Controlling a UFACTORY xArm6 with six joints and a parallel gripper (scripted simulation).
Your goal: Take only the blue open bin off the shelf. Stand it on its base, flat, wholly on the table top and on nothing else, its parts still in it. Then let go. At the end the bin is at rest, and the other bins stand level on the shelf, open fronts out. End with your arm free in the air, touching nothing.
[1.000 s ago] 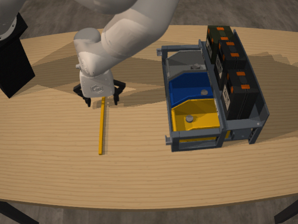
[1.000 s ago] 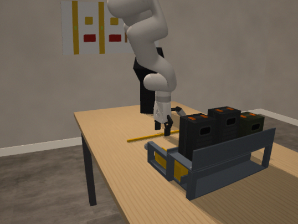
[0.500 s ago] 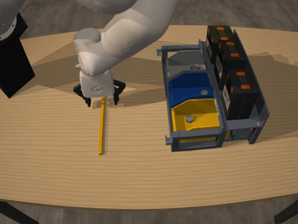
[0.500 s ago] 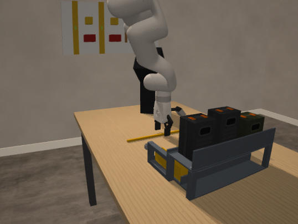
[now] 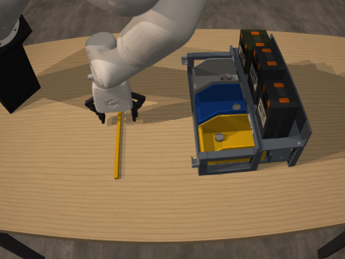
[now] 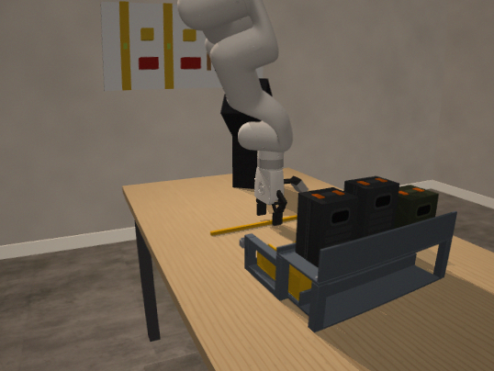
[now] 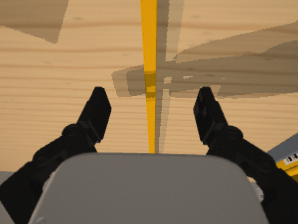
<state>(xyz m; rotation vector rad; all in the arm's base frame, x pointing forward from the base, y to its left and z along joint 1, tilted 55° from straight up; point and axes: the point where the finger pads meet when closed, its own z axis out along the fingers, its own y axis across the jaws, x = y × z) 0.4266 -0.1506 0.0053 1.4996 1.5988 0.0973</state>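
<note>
The yellow rail lies 20 mm below my hand. The rest, counted from my hand: yellow bin 280 mm ahead, 170 mm to the right, 20 mm above; then blue open bin 300 mm ahead, 60 mm to the right, 20 mm above; then grey bin 320 mm ahead, 50 mm to the left, 20 mm above.
</note>
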